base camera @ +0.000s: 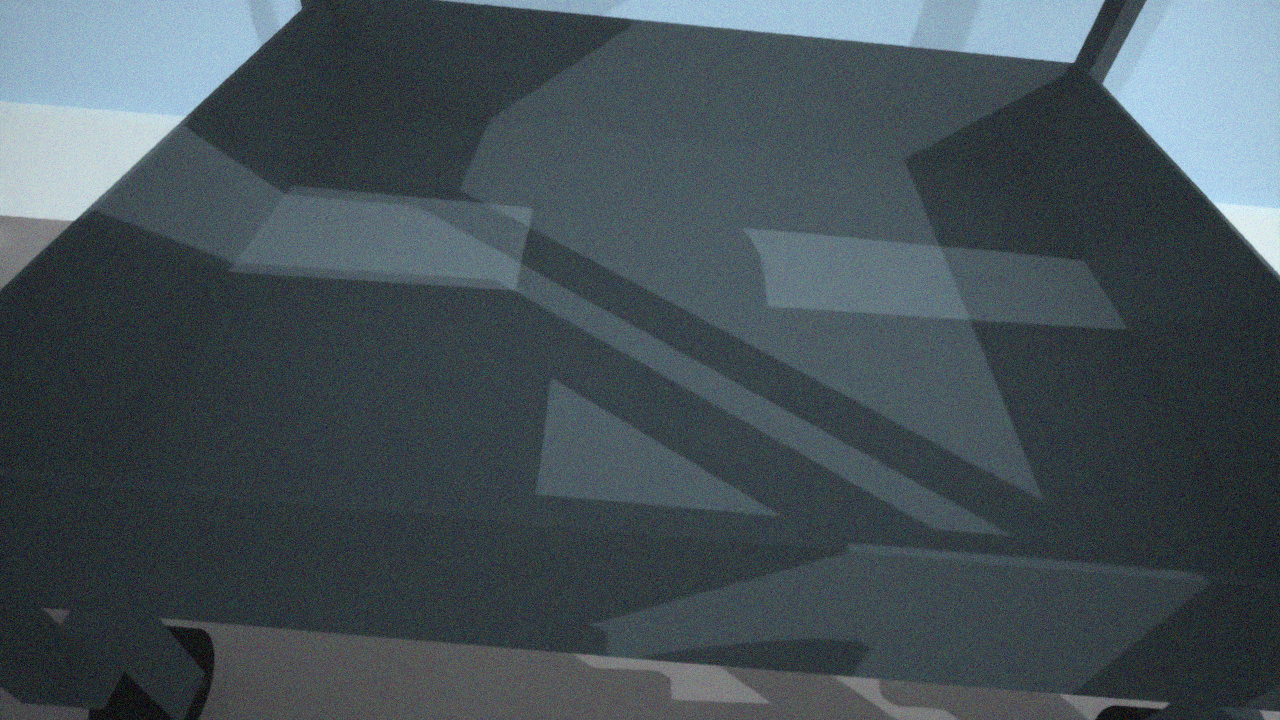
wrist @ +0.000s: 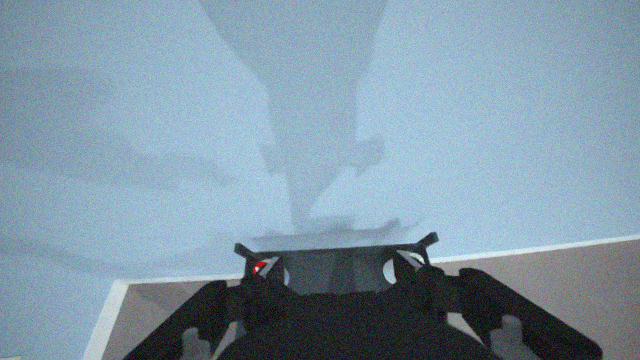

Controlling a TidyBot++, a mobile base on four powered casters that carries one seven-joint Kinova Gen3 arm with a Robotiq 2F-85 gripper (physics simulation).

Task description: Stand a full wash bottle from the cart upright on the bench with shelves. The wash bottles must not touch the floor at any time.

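Frame: origin at the arm's base, x ahead, y left, z up, level; metres.
Seen in the pictures: gripper, between the fingertips: (wrist: 338,266).
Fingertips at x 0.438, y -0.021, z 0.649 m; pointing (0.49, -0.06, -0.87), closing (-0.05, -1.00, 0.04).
Note:
A point is followed by its place in that frame.
The dark grey cart (base camera: 340,385) {x 0.301, y 0.111, z -0.264 m} (wrist: 312,275) {x 0.479, y 0.025, z 0.266 m} is straight ahead. Its lower tray fills much of the base camera view. Its top tray shows beyond the fingers in the wrist view. Two wash bottles are on that top tray, mostly hidden behind the fingers. The red-topped wash bottle (wrist: 286,276) {x 0.478, y 0.085, z 0.306 m} is at the left, and the white-topped wash bottle (wrist: 389,271) {x 0.464, y -0.156, z 0.322 m} is at the right. How full they are cannot be told. My gripper (wrist: 338,266) {x 0.438, y -0.021, z 0.649 m} is open and empty, with its fingers overlapping the two bottles in view. The bench with shelves does not show in either view.
A light blue wall (base camera: 80,53) {x 0.587, y 0.368, z -0.268 m} (wrist: 500,125) {x 0.575, y -0.241, z 0.648 m} with a white baseboard (base camera: 80,161) {x 0.575, y 0.395, z -0.343 m} (wrist: 540,248) {x 0.547, y -1.222, z -0.310 m} stands behind the cart, with shadows of the arm on it. Brown floor (wrist: 565,280) {x 0.375, y -1.343, z -0.397 m} shows beside the cart. A black caster wheel (base camera: 198,658) {x 0.235, y 0.176, z -0.373 m} is at the lower left of the base camera view.

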